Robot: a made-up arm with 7 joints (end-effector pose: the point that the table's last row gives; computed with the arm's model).
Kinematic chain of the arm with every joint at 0, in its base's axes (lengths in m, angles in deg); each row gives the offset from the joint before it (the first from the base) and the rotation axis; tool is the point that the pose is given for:
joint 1: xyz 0 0 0.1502 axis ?
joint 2: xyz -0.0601 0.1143 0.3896 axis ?
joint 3: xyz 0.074 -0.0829 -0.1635 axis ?
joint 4: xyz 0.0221 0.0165 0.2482 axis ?
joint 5: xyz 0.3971 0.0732 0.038 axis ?
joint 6: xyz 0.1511 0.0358 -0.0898 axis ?
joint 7: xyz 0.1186 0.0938 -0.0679 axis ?
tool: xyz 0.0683 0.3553 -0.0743
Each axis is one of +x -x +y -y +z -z.
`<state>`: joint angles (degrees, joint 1 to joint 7).
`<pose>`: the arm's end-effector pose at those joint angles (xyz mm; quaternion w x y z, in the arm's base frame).
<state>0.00 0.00 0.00 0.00 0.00 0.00 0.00</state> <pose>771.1 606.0 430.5 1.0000 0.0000 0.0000 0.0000</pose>
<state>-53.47 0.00 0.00 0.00 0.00 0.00 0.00</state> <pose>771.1 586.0 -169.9 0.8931 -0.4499 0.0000 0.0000</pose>
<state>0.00 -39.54 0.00 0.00 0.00 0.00 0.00</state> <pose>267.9 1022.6 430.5 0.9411 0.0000 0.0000 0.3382</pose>
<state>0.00 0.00 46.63 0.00 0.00 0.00 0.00</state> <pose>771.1 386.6 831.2 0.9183 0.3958 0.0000 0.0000</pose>
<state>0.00 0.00 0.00 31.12 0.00 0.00 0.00</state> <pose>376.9 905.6 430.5 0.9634 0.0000 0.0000 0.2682</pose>
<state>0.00 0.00 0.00 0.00 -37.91 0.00 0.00</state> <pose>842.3 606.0 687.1 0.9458 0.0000 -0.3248 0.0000</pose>
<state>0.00 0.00 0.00 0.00 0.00 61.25 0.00</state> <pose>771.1 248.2 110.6 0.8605 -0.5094 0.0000 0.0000</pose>
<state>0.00 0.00 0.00 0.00 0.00 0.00 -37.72</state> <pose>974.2 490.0 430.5 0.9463 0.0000 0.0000 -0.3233</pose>
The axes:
joint 1: +x
joint 2: -z
joint 3: +x
joint 4: +z
joint 5: +y
joint 6: -x
joint 7: +z

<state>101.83 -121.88 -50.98 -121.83 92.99 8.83 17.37</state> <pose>-124.1 -661.2 696.1 0.4271 0.7560 -0.0208 0.4955</pose>
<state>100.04 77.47 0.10 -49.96 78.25 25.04 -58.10</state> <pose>-34.0 199.1 -136.0 0.0984 -0.2137 -0.9715 0.0285</pose>
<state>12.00 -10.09 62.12 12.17 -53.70 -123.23 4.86</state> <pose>437.5 -648.5 653.5 0.2220 -0.8801 0.3272 -0.2627</pose>
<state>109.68 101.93 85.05 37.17 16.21 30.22 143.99</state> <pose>-370.1 -284.1 -242.6 0.7088 0.3517 -0.5939 0.1456</pose>
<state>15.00 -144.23 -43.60 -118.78 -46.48 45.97 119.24</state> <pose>221.6 110.3 779.9 0.5943 -0.4434 -0.3791 0.5536</pose>
